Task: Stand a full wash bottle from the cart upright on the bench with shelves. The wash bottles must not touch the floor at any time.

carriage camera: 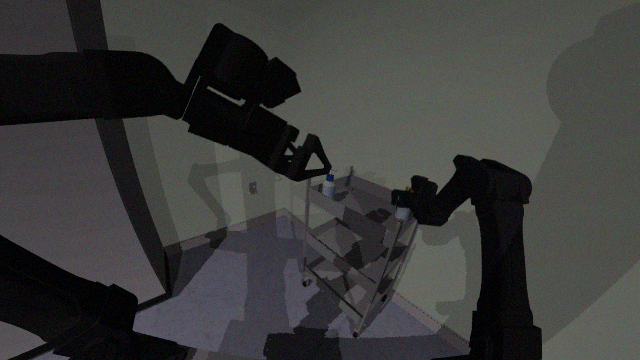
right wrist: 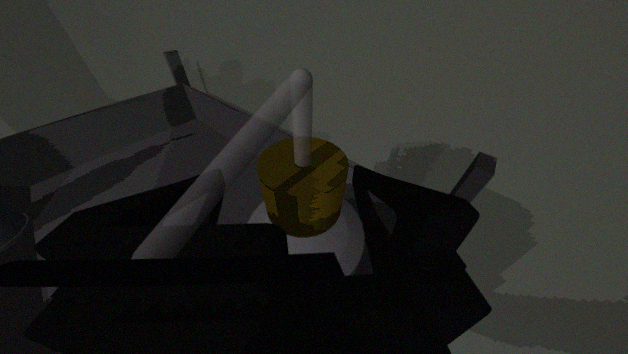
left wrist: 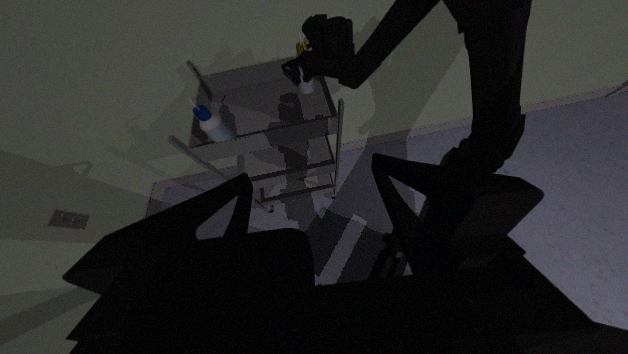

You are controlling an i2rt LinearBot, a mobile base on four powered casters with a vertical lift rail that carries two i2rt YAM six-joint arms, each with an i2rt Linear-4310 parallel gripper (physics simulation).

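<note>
A wash bottle with a yellow cap stands on the top tray of the cart, at its right end in the carriage view. My right gripper is open, its fingers apart on either side of the bottle's upper part. A blue-capped wash bottle stands at the tray's other end. My left gripper is open and empty; in the carriage view its tip appears just above the blue cap. The bench with shelves cannot be made out. Fill levels cannot be told.
The cart stands close to a wall, with lower shelves and casters on the floor. A wall outlet is left of the cart. Part of a round, glassy rim shows at the left edge of the right wrist view.
</note>
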